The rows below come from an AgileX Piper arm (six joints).
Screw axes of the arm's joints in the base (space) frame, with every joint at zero. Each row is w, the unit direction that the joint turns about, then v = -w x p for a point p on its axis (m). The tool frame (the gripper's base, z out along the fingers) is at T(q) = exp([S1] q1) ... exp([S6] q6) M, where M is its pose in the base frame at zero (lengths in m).
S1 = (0, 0, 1, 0, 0, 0)
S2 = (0, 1, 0, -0.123, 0, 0)
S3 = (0, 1, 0, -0.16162, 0, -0.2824)
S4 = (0.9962, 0, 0.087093, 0, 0.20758, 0)
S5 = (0, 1, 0, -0.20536, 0, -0.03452)
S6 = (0.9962, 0, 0.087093, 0, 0.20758, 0)
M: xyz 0.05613 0 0.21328 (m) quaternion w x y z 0.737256 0 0.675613 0
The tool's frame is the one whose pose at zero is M.
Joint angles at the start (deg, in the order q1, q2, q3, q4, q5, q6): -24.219, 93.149, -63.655, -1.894, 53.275, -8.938
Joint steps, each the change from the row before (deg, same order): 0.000, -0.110, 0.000, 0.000, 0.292, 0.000; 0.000, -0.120, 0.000, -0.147, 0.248, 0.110; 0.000, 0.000, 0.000, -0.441, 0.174, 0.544; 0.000, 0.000, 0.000, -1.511, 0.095, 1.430; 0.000, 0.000, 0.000, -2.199, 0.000, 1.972; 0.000, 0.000, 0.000, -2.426, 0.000, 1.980; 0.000, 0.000, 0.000, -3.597, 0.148, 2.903; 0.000, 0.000, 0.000, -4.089, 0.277, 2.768; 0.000, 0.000, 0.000, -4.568, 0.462, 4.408; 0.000, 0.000, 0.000, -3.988, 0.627, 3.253; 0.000, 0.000, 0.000, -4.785, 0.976, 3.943
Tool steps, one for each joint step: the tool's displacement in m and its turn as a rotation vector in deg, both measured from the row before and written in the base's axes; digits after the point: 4 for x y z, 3 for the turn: -0.0006, 0.0003, 0.0005, 0.071, 0.167, -0.009; -0.0006, 0.0001, 0.0006, -0.053, 0.161, -0.055; -0.0005, -0.0004, 0.0000, -0.203, 0.263, -0.357; -0.0009, -0.0017, 0.0001, -0.981, 0.474, -0.783; -0.0011, -0.0026, 0.0002, -1.521, 0.529, -1.022; -0.0011, -0.0029, 0.0004, -1.732, 0.552, -0.930; -0.0018, -0.0042, 0.0007, -2.569, 0.849, -1.355; -0.0020, -0.0048, 0.0011, -3.019, 1.045, -1.032; -0.0023, -0.0053, 0.0016, -3.306, 0.709, -2.413; -0.0022, -0.0045, 0.0017, -2.979, 0.834, -1.591; -0.0027, -0.0053, 0.0025, -3.665, 0.956, -1.997
